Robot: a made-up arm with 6 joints.
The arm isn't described. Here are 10 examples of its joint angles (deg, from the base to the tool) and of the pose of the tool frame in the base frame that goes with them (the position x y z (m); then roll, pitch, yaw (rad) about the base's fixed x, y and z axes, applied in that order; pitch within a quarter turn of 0, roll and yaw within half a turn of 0).
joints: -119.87 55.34 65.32 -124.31 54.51 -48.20
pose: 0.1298 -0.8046 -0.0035 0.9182 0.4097 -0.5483
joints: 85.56 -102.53 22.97 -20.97 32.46 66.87
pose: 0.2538 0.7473 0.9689 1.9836 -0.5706 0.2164
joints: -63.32 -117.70 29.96 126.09 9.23 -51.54
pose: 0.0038 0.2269 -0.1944 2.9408 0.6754 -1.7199
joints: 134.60 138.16 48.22 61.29 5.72 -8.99
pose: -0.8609 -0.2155 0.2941 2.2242 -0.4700 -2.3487
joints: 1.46 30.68 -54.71 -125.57 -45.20 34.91
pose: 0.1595 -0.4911 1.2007 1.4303 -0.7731 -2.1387
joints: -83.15 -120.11 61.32 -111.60 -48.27 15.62
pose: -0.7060 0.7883 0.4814 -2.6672 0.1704 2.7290
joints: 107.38 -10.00 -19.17 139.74 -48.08 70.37
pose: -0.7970 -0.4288 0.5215 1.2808 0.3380 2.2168
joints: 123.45 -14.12 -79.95 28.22 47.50 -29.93
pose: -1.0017 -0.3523 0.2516 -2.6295 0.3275 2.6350
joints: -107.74 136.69 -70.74 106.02 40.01 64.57
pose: -0.5942 0.8422 0.5432 -3.1008 0.4592 2.4780
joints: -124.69 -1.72 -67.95 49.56 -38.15 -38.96
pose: 0.2598 0.0938 -0.1069 2.9088 0.1045 0.7293
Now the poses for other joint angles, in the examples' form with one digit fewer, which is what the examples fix.
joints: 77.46 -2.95 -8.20 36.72 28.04 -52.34
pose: 0.056 -0.171 1.176 -0.660 -0.494 1.468
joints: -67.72 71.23 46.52 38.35 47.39 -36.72
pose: 0.178 -0.727 0.171 -2.804 0.852 -2.466
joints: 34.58 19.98 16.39 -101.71 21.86 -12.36
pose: 0.121 -0.800 0.844 -1.088 -0.168 -1.195
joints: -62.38 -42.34 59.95 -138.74 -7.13 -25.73
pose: -0.639 -0.442 -0.065 2.781 0.372 -2.226
